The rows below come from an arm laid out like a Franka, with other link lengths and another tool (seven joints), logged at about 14 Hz.
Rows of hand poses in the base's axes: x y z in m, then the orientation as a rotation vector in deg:
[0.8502 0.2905 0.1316 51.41 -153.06 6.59]
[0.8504 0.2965 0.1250 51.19 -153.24 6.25]
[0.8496 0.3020 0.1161 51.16 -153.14 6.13]
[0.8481 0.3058 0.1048 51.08 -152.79 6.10]
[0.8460 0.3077 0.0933 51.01 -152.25 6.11]
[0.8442 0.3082 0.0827 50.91 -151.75 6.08]
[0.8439 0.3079 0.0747 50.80 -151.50 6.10]
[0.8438 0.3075 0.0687 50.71 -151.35 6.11]
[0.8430 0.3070 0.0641 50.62 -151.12 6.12]
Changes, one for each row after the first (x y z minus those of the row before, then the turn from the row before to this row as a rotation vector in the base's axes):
[0.0002 0.0060 -0.0066 0.23 -0.02 -0.22]
[-0.0008 0.0055 -0.0089 0.04 0.13 -0.01]
[-0.0015 0.0038 -0.0113 -0.10 0.35 0.01]
[-0.0021 0.0019 -0.0115 -0.18 0.51 0.06]
[-0.0018 0.0005 -0.0106 -0.15 0.49 0.02]
[-0.0003 -0.0003 -0.0080 -0.11 0.25 -0.02]
[-0.0001 -0.0004 -0.0060 -0.07 0.16 -0.03]
[-0.0008 -0.0005 -0.0046 -0.09 0.23 -0.02]

